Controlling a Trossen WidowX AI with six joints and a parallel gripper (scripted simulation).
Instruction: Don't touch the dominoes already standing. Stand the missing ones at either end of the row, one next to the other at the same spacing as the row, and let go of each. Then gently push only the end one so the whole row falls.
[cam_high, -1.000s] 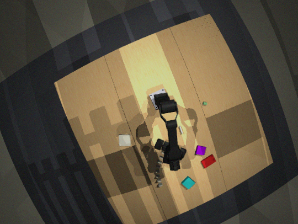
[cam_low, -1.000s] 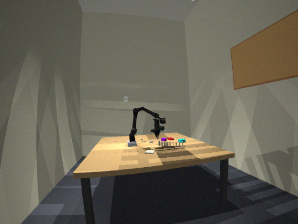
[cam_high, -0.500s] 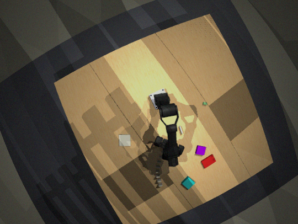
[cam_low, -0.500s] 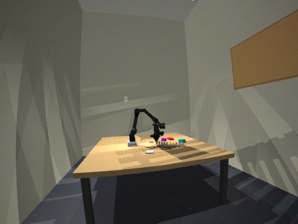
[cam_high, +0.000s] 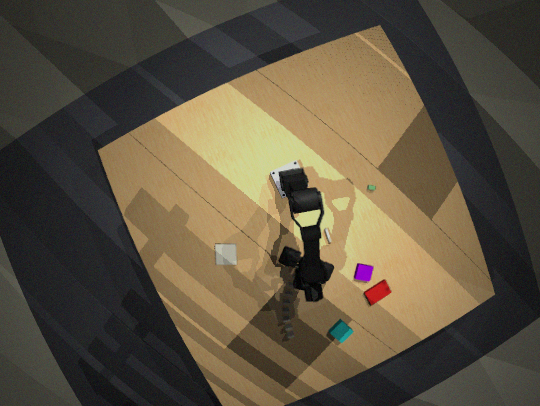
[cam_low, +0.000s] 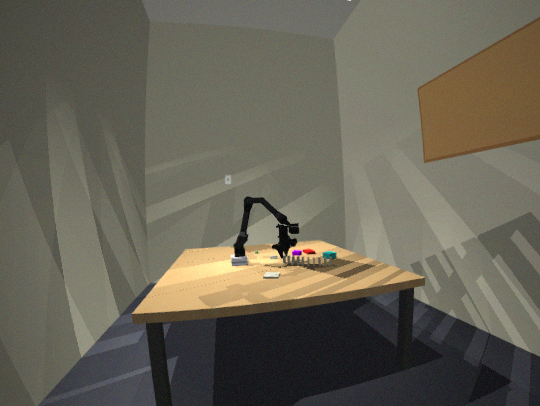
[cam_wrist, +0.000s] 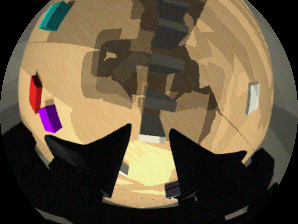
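My gripper tip is 21 cm to the right of the purple block, 12 cm short of it and 2 cm above it. From my gripper tip the other things lie so: cyan block (33 cm ahead, 6 cm to the left, 1 cm below); red block (24 cm to the left, 22 cm ahead, 2 cm below); flat white tile (27 cm to the right, 10 cm behind, 3 cm below).
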